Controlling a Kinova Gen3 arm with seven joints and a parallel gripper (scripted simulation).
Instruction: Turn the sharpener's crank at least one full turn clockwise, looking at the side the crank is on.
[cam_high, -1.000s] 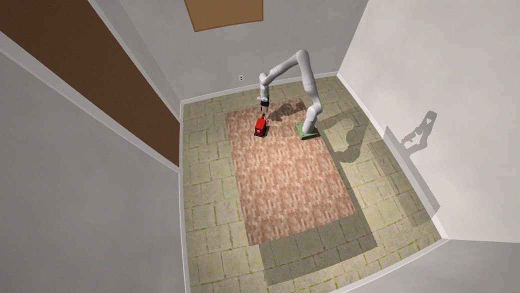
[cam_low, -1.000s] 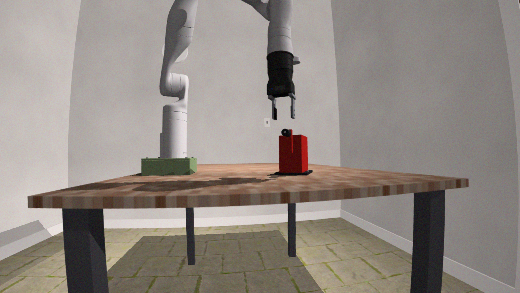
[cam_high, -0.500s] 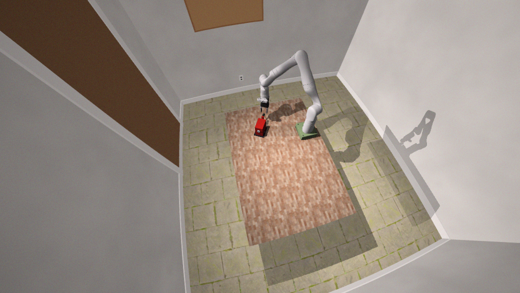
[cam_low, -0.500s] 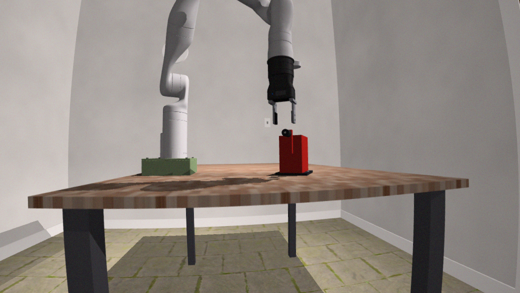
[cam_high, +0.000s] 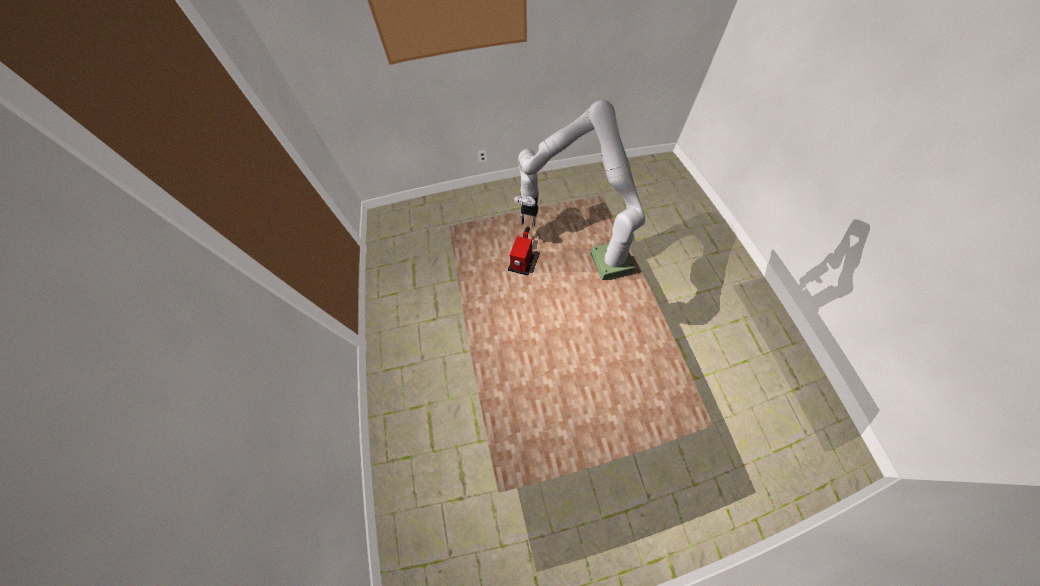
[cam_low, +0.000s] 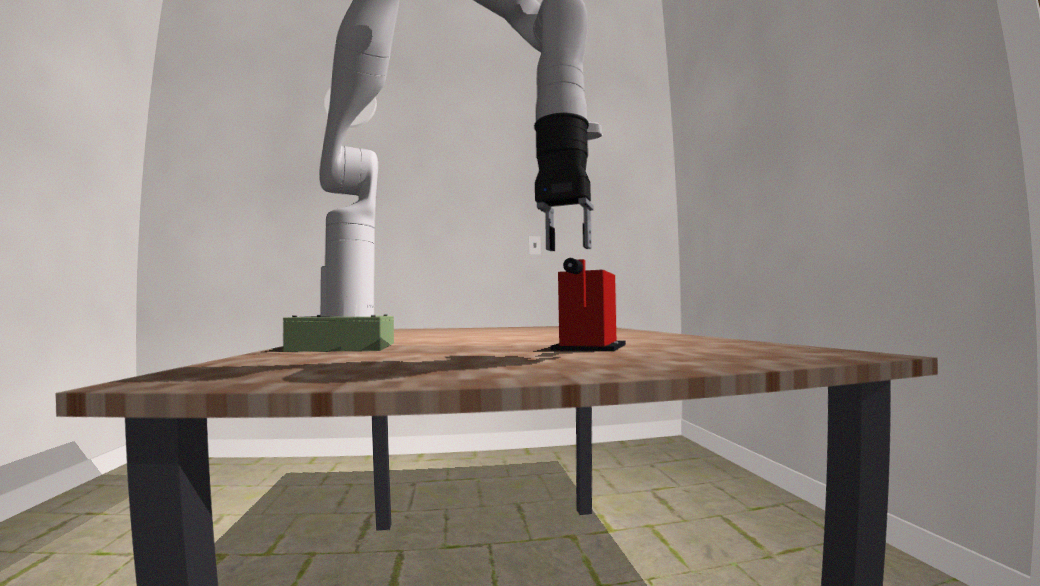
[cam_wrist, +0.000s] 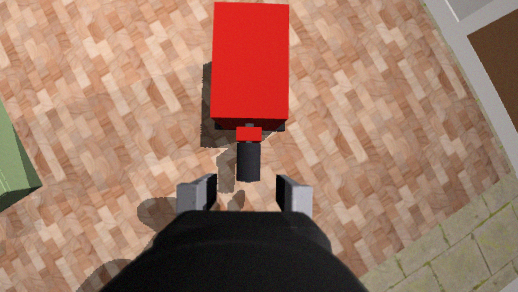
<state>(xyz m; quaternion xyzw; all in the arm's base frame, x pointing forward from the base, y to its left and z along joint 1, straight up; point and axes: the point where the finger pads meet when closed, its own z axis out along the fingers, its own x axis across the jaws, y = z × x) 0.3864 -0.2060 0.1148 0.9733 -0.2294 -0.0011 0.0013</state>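
Now: the dark handle 10 mm ahead of my hand, 20 mm to the left of it and 40 mm below it.
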